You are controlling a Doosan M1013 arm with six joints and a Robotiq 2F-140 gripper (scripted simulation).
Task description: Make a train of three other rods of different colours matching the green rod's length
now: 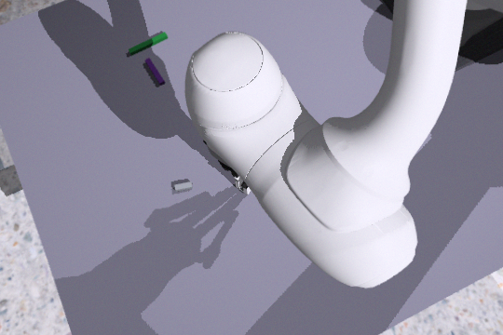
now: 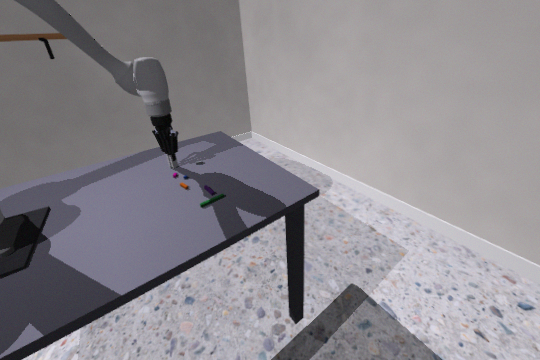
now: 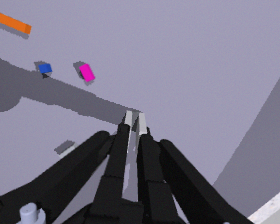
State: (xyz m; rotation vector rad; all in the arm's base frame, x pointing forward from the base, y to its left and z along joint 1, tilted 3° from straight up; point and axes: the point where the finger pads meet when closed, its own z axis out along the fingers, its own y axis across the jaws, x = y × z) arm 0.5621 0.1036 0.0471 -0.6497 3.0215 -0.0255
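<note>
Now: the blue rod 140 mm to the right of my hand and 30 mm below it. From my hand the other things lie so: magenta rod: 90 mm to the right, 30 mm below, 20 mm behind; orange rod: 190 mm to the right, 30 mm below, 20 mm behind; purple rod: 290 mm to the right, 30 mm below, 30 mm ahead.
</note>
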